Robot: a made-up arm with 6 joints. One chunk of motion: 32 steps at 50 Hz.
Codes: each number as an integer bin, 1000 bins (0 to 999) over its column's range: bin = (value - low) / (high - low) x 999, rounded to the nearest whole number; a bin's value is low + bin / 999 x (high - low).
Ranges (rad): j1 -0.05..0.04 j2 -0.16..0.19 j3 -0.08..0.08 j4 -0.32..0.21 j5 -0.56..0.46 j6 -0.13..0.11
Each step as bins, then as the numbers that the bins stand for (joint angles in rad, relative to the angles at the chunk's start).
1 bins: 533 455 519 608 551 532
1 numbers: -0.0020 -0.0006 0.0031 0.0026 0.0026 -0.0022
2 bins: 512 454 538 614 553 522
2 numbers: -0.0039 -0.0009 0.0062 0.0057 0.0046 -0.0046
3 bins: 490 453 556 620 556 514
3 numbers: -0.0059 -0.0013 0.0090 0.0089 0.0077 -0.0065
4 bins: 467 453 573 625 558 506
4 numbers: -0.0079 -0.0013 0.0118 0.0116 0.0097 -0.0084
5 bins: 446 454 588 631 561 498
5 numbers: -0.0098 -0.0009 0.0142 0.0148 0.0128 -0.0104
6 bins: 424 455 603 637 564 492
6 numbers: -0.0118 -0.0006 0.0166 0.0179 0.0159 -0.0118
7 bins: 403 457 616 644 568 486
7 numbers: -0.0137 0.0001 0.0187 0.0217 0.0199 -0.0132
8 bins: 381 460 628 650 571 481
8 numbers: -0.0157 0.0012 0.0206 0.0248 0.0230 -0.0144
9 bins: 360 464 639 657 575 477
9 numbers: -0.0176 0.0026 0.0223 0.0286 0.0271 -0.0154
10 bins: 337 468 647 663 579 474
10 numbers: -0.0196 0.0040 0.0236 0.0317 0.0312 -0.0161
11 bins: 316 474 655 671 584 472
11 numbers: -0.0215 0.0061 0.0249 0.0360 0.0363 -0.0166
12 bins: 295 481 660 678 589 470
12 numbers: -0.0234 0.0085 0.0257 0.0397 0.0414 -0.0171
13 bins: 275 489 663 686 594 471
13 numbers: -0.0252 0.0113 0.0262 0.0439 0.0465 -0.0168
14 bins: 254 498 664 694 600 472
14 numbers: -0.0271 0.0145 0.0263 0.0482 0.0526 -0.0166
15 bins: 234 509 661 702 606 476
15 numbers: -0.0289 0.0183 0.0259 0.0524 0.0587 -0.0156
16 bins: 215 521 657 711 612 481
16 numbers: -0.0306 0.0225 0.0252 0.0572 0.0649 -0.0144
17 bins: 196 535 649 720 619 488
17 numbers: -0.0323 0.0274 0.0239 0.0620 0.0720 -0.0128
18 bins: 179 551 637 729 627 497
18 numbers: -0.0339 0.0330 0.0220 0.0668 0.0802 -0.0106
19 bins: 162 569 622 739 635 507
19 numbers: -0.0354 0.0393 0.0196 0.0721 0.0883 -0.0082
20 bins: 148 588 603 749 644 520
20 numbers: -0.0367 0.0460 0.0166 0.0774 0.0975 -0.0051
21 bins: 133 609 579 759 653 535
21 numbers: -0.0380 0.0534 0.0127 0.0827 0.1067 -0.0015
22 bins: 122 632 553 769 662 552
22 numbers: -0.0390 0.0614 0.0086 0.0880 0.1159 0.0026
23 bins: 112 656 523 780 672 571
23 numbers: -0.0399 0.0698 0.0038 0.0938 0.1261 0.0072
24 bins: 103 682 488 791 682 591
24 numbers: -0.0407 0.0789 -0.0018 0.0996 0.1363 0.0120
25 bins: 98 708 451 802 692 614
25 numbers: -0.0412 0.0880 -0.0078 0.1055 0.1465 0.0175
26 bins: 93 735 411 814 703 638
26 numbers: -0.0416 0.0975 -0.0142 0.1119 0.1578 0.0233
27 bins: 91 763 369 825 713 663
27 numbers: -0.0418 0.1073 -0.0209 0.1177 0.1680 0.0293
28 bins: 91 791 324 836 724 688
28 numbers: -0.0418 0.1171 -0.0281 0.1235 0.1792 0.0353
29 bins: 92 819 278 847 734 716
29 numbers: -0.0417 0.1269 -0.0355 0.1294 0.1894 0.0420
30 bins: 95 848 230 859 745 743
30 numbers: -0.0414 0.1371 -0.0432 0.1357 0.2007 0.0485
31 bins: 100 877 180 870 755 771
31 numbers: -0.0410 0.1473 -0.0512 0.1416 0.2109 0.0552
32 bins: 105 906 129 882 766 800
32 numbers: -0.0405 0.1574 -0.0593 0.1479 0.2221 0.0622
